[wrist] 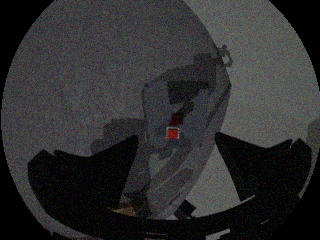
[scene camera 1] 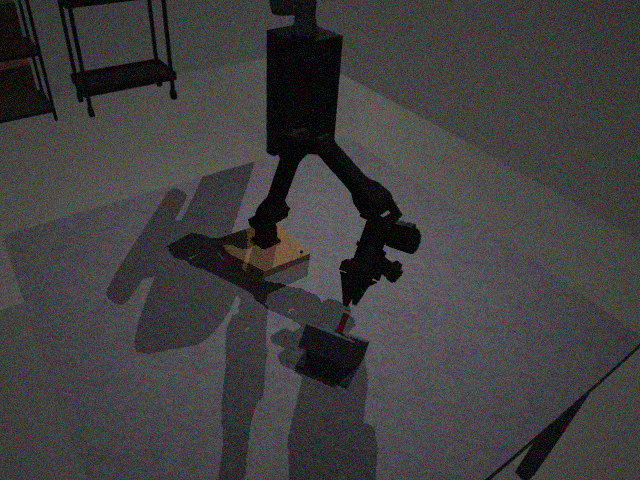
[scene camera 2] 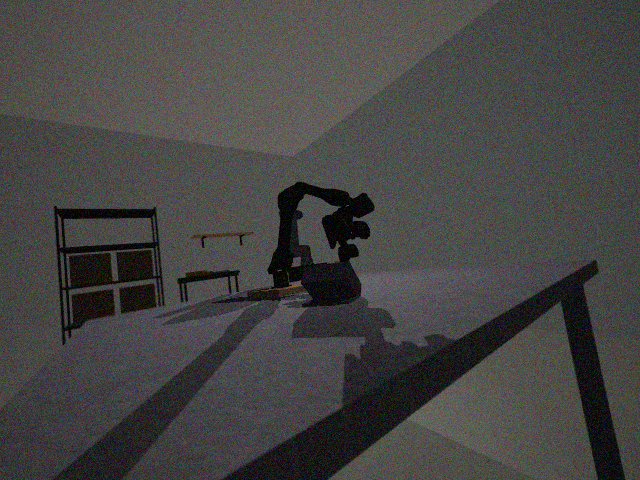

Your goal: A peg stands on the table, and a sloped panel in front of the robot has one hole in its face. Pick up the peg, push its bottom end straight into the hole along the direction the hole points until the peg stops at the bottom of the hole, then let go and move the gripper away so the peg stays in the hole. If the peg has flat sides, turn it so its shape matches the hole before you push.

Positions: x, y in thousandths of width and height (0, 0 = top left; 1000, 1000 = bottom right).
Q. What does my gripper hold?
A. Nothing.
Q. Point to a dark sloped panel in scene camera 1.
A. At 499, 705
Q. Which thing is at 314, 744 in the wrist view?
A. My gripper.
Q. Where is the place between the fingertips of my gripper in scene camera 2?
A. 527, 539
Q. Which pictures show my gripper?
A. The wrist view, scene camera 1 and scene camera 2: all of them.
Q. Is my gripper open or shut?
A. Open.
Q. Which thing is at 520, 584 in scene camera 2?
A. A dark sloped panel.
